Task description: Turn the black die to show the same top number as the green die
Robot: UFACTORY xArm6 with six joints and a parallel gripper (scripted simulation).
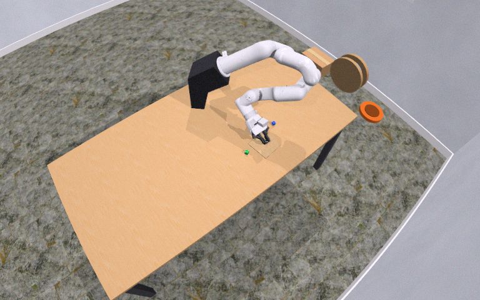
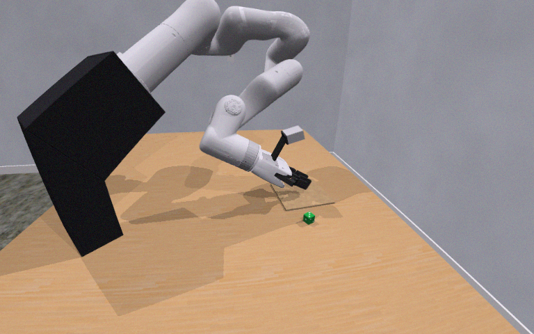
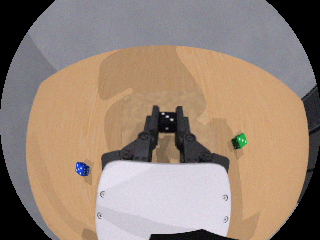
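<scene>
My gripper is now 1 cm short of the black die and 1 cm above it. Also, from my hand: green die 12 cm to the right, 4 cm ahead, 3 cm below; blue die 13 cm behind, 10 cm to the left, 3 cm below; tan mat 4 cm below.
</scene>
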